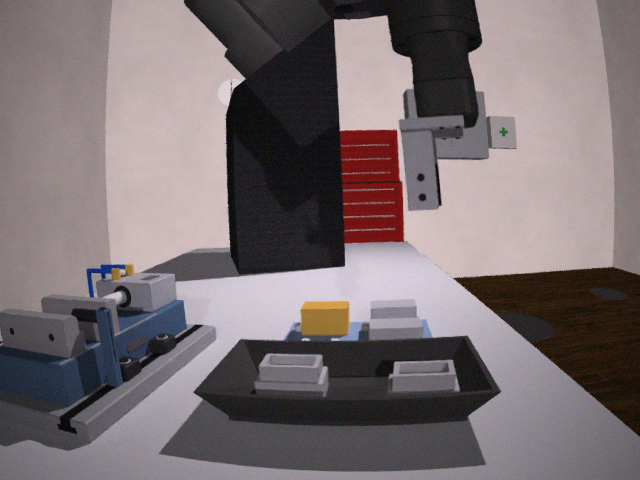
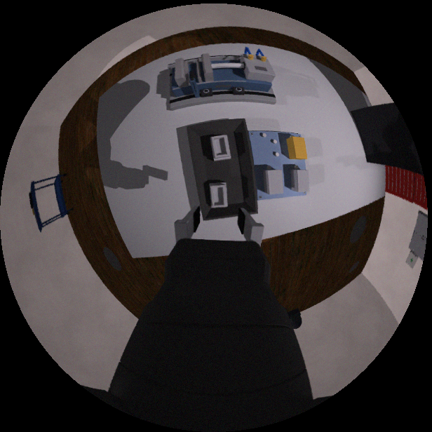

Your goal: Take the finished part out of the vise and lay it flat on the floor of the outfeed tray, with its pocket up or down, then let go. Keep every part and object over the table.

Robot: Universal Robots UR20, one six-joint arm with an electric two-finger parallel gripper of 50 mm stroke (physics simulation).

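Places are measured from the arm's base along level axes (x ahead, y left, z up), in metres.
Where they show: gripper, between the fingertips: [image 1: 426, 208].
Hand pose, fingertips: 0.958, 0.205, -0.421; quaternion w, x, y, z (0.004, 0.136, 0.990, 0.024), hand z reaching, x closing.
After its pixels a point has its place, as x, y, z.
My gripper [image 1: 424, 203] @[0.958, 0.205, -0.421] [image 2: 218, 214] is open and empty, high above the table and the tray. The dark outfeed tray [image 1: 351, 409] @[0.994, 0.142, -0.571] [image 2: 248, 172] holds two light grey parts. One part [image 1: 289, 374] @[0.944, 0.091, -0.560] [image 2: 220, 156] lies flat, pocket up, at the vise-side end. The other part [image 1: 421, 382] @[0.976, 0.200, -0.559] [image 2: 218, 203] lies flat, pocket up, at the far end from the vise. The two stand apart. The blue vise [image 1: 41, 373] @[0.998, -0.134, -0.551] [image 2: 250, 86] has its grey jaws apart, and no part shows between them.
Beside the tray is a blue plate [image 1: 356, 331] @[0.726, 0.158, -0.592] [image 2: 260, 155] with pins, a yellow block [image 1: 324, 318] @[0.737, 0.116, -0.569] [image 2: 297, 148] and two grey blocks [image 2: 273, 181] [image 2: 300, 180]. The black robot pedestal [image 1: 284, 227] @[0.195, 0.011, -0.492] [image 2: 385, 132] stands at the back, with a red cabinet [image 1: 371, 206] behind it.
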